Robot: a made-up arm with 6 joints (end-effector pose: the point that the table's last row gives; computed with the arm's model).
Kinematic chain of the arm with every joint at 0, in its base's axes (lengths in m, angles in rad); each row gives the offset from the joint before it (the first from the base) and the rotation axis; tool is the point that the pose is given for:
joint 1: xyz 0 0 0.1 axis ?
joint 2: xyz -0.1 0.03 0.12 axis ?
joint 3: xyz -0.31 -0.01 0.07 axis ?
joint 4: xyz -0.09 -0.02 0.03 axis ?
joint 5: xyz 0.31 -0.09 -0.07 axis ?
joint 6: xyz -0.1 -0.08 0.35 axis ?
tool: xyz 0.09 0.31 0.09
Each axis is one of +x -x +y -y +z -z.
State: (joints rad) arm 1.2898 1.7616 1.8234 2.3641 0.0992 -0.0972
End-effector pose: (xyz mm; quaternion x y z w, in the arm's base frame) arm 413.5 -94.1 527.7 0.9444 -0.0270 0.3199 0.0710
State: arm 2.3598 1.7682 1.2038 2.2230 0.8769 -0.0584
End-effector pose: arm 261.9 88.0 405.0 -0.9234 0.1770 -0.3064 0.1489
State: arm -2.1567 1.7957 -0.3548 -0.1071 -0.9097 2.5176
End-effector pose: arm -72.3 -215.9 148.2 -0.7844 -0.0517 -0.2858 0.5481
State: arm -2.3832 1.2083 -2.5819 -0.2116 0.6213 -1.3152
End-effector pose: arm 258.0 502.3 526.8 0.2143 0.3674 0.5747 0.6992
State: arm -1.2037 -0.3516 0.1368 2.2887 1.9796 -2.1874
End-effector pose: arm -511.9 142.0 -52.9 0.5131 -0.4871 -0.6605 0.2516
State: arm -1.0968 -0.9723 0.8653 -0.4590 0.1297 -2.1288
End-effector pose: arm 42.0 643.0 -57.7 -0.6881 -0.6102 0.3896 0.0483
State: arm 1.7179 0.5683 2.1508 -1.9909 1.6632 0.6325
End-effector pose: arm 28.3 -605.7 742.4 0.3118 0.5750 -0.1682 0.7375
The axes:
joint 1: +z
joint 2: +y
joint 3: -x
joint 4: +y
joint 5: +z
joint 6: +y

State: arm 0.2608 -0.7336 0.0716 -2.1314 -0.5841 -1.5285
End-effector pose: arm -853.9 -11.6 -266.1 -0.2753 0.7565 0.2631 0.5317
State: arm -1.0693 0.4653 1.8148 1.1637 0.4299 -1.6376
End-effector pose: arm 67.5 193.9 260.2 -0.4456 0.3374 -0.0927 0.8240
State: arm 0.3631 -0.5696 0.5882 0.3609 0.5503 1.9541
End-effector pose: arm -378.6 8.2 231.9 -0.4007 0.7136 -0.0520 0.5722
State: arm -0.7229 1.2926 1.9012 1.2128 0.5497 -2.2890
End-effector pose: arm 43.6 172.0 361.7 -0.1197 0.2159 0.3037 0.9202
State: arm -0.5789 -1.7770 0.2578 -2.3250 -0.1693 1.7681
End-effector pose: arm -6.4 212.4 -546.5 -0.3447 -0.8500 -0.1053 0.3842
